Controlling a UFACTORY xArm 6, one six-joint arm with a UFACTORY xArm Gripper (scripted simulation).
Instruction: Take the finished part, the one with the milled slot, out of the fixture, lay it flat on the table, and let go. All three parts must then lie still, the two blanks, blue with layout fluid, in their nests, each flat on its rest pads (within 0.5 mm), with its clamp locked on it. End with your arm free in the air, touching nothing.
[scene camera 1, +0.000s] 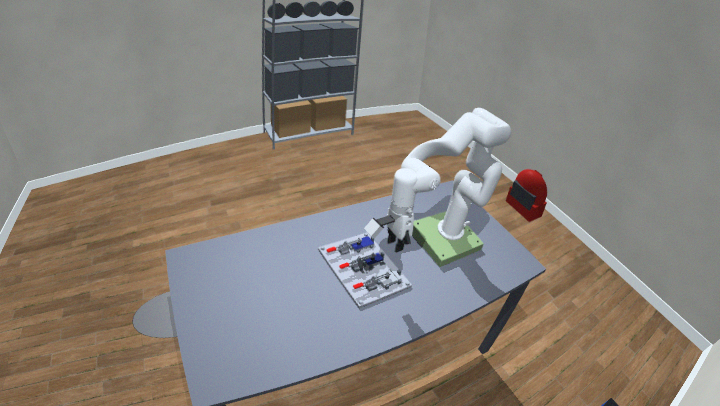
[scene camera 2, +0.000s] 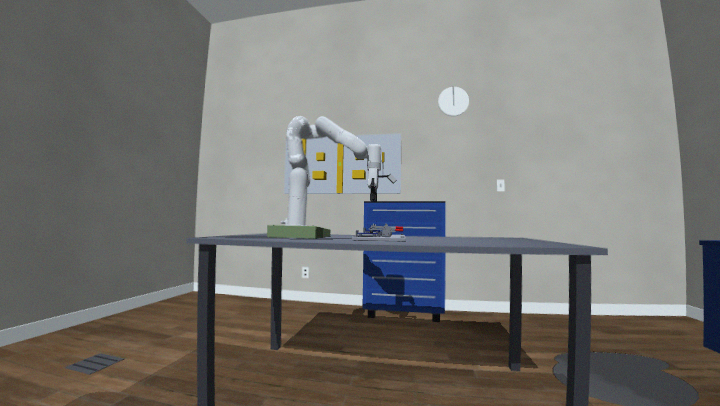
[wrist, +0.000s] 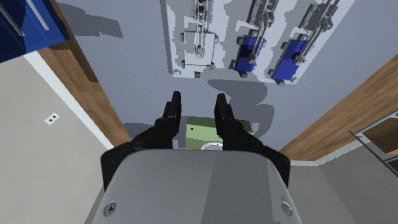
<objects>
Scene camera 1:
my gripper: 395, 246
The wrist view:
my gripper: 198, 101
finished part: 192, 64
</objects>
